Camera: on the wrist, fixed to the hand. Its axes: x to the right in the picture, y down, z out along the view.
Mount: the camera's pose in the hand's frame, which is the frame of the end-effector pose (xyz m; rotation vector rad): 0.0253 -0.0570 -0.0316 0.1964 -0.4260 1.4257
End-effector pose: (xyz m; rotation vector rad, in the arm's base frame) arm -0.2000 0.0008 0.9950 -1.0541 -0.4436 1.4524
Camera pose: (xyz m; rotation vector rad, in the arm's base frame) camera -0.1380 0.0260 1.0152 -0.8646 0.2888 2.9272
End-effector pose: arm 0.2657 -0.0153 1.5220 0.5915 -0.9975 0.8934
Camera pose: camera 0.3351 -0.0115 1.5291 0.1361 -1.7514 2.1866
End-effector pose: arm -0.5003 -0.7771 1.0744 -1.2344 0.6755 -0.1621
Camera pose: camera -0.4841 -0.8343 1.1111 -0.3551 0.9757 1.1511
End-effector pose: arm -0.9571 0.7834 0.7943 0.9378 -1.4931 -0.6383
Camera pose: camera -0.9145 0.7361 0.7654 -0.2998 -2.1500 0.4002
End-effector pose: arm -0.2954 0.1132 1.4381 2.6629 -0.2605 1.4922
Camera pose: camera -0.2984 0.1712 1.4770 -1.7304 1.5033 -0.5634
